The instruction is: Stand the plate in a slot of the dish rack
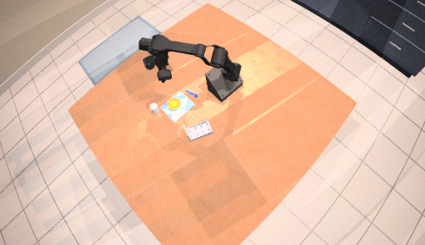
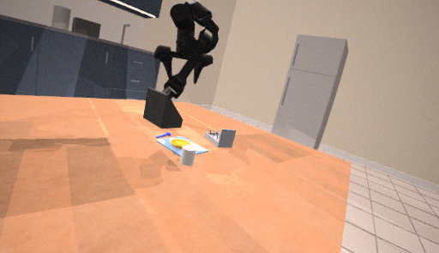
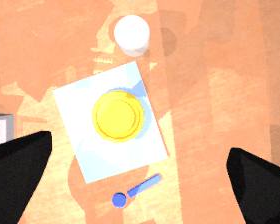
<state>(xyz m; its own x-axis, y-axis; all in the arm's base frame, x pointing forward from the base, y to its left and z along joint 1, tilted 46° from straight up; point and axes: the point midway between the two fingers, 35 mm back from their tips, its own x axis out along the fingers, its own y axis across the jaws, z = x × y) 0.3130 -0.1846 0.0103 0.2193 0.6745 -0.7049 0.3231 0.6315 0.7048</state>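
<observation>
My gripper tip is now 22 cm above the yellow plate and 4 cm to the right of it. Also, from my gripper tip: light blue mat: 23 cm below, 5 cm to the left; then white cup: 21 cm below, 11 cm ahead, 1 cm to the right; then blue utensil: 23 cm below, 11 cm behind, 5 cm to the left.
</observation>
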